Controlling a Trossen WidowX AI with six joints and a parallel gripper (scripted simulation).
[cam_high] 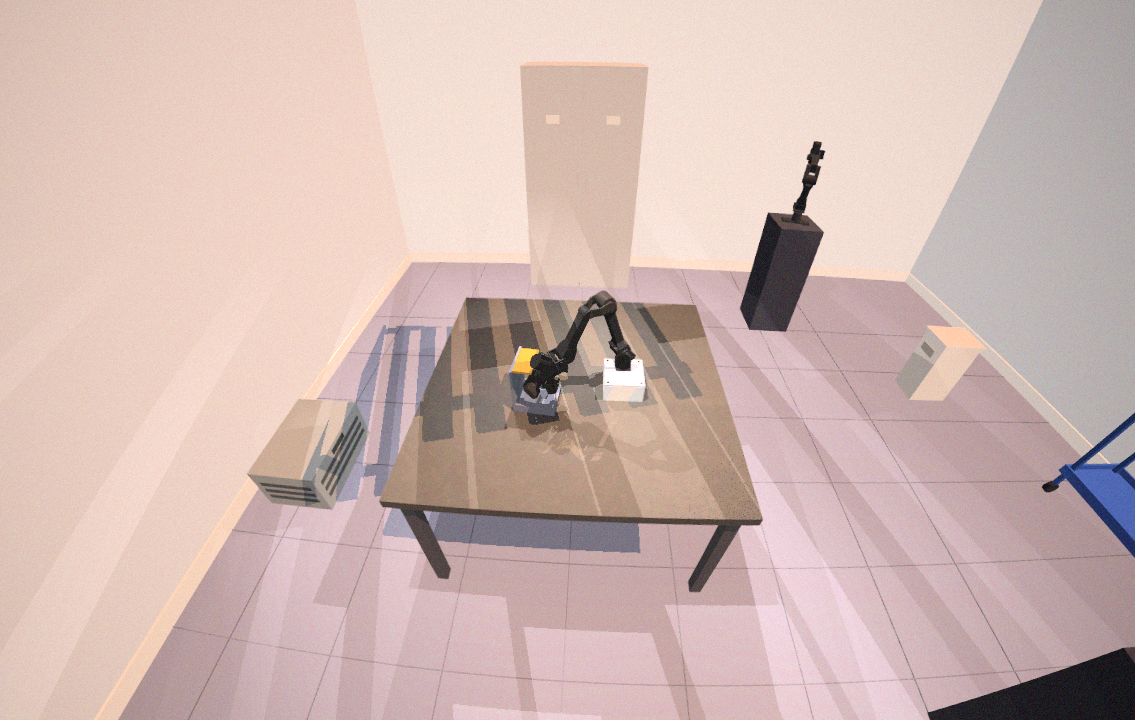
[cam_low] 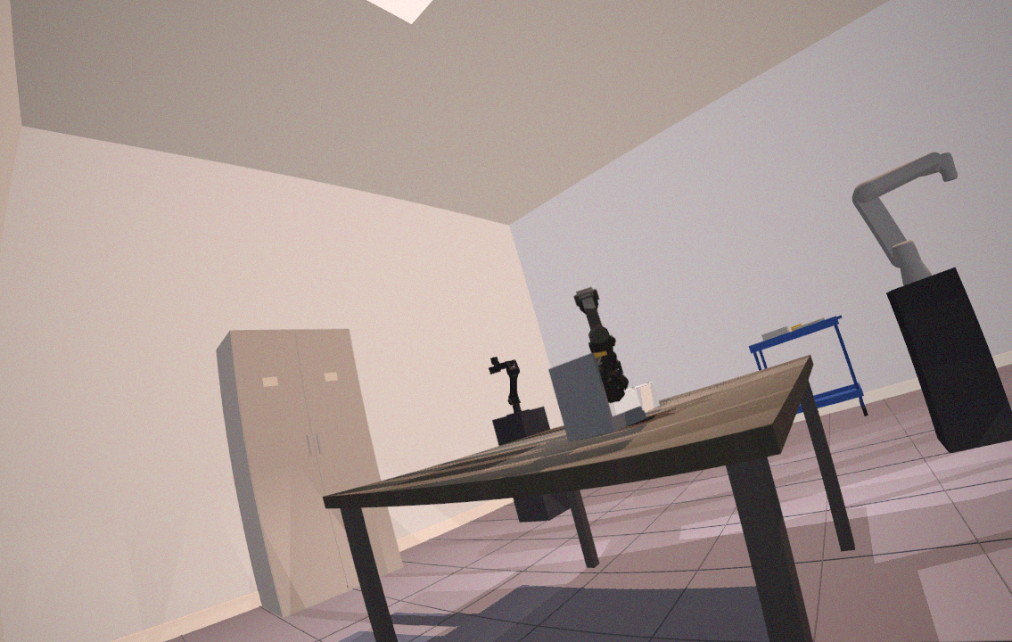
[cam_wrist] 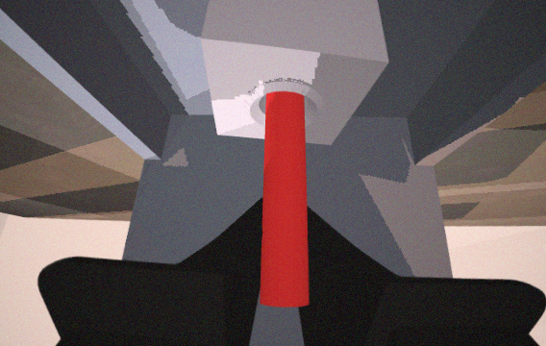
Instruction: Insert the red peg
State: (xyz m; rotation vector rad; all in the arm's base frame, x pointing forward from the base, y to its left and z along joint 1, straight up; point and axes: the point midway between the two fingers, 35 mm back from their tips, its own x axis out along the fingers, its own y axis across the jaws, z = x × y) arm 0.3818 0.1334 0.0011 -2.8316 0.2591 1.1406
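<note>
Now: the red peg 3 cm behind my gripper tip and 1 cm below it. From my gripper tip the other things lie so: yellow roof 14 cm above, 2 cm behind; grey back wall 4 cm above, 2 cm ahead.
</note>
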